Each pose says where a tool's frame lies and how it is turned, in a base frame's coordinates. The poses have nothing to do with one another.
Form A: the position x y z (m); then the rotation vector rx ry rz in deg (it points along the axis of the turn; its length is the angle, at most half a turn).
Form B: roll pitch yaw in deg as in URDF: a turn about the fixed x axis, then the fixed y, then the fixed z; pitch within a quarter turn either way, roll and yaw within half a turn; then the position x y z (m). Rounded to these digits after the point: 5 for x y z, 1 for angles.
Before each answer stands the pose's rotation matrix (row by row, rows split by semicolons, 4 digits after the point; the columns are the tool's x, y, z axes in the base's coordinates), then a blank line. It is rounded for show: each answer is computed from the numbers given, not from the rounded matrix.
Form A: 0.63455 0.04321 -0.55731 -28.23 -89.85 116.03
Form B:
-0.7947 -0.1834 -0.5786; 0.6061 -0.1883 -0.7728; 0.0327 -0.9648 0.2608

-74.9 -1.9 142.7 0.63455 0.04321 -0.55731
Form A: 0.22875 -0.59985 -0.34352 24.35 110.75 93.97
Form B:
-0.7909 -0.1160 0.6008; 0.5739 0.2000 0.7941; -0.2123 0.9729 -0.0916

95.4 12.3 144.0 0.22875 -0.59985 -0.34352
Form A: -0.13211 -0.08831 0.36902 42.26 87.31 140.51
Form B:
-0.8652 0.1191 0.4870; 0.3839 -0.4674 0.7963; 0.3224 0.8760 0.3587

67.7 -18.8 156.1 -0.13211 -0.08831 0.36902
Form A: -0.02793 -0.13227 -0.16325 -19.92 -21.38 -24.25
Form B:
0.8466 0.4555 -0.2755; -0.3304 0.8554 0.3989; 0.4173 -0.2467 0.8746

-15.7 -24.7 -21.3 -0.02793 -0.13227 -0.16325
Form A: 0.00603 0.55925 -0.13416 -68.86 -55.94 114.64
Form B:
-0.4083 -0.1207 -0.9048; 0.7875 -0.5479 -0.2823; -0.4617 -0.8278 0.3187

-68.9 27.5 117.4 0.00603 0.55925 -0.13416
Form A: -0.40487 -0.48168 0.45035 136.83 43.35 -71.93
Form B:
0.4683 0.5963 -0.6520; 0.2979 -0.8013 -0.5189; -0.8318 0.0488 -0.5529

175.0 56.3 32.5 -0.40487 -0.48168 0.45035
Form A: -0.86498 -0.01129 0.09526 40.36 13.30 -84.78
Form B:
0.1121 0.9555 -0.2728; -0.8261 -0.0629 -0.5600; -0.5523 0.2881 0.7823

20.2 33.5 -82.3 -0.86498 -0.01129 0.09526
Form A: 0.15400 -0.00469 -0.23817 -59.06 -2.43 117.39
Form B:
-0.3262 -0.6558 -0.6808; 0.6834 -0.6612 0.3095; -0.6531 -0.3643 0.6639

-28.8 40.8 115.5 0.15400 -0.00469 -0.23817
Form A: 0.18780 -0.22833 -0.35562 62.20 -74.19 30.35
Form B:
0.2518 -0.8305 -0.4968; -0.2442 0.4422 -0.8630; 0.9365 0.3386 -0.0914

105.1 -69.5 -44.1 0.18780 -0.22833 -0.35562
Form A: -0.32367 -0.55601 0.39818 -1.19 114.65 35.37
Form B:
-0.4997 -0.2695 0.8232; 0.2411 0.8695 0.4310; -0.8320 0.4139 -0.3695

131.8 56.3 154.2 -0.32367 -0.55601 0.39818
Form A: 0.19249 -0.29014 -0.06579 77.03 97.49 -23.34
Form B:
-0.0021 0.8974 0.4412; 0.6003 0.3540 -0.7172; -0.7998 0.2634 -0.5394

154.0 53.1 90.2 0.19249 -0.29014 -0.06579
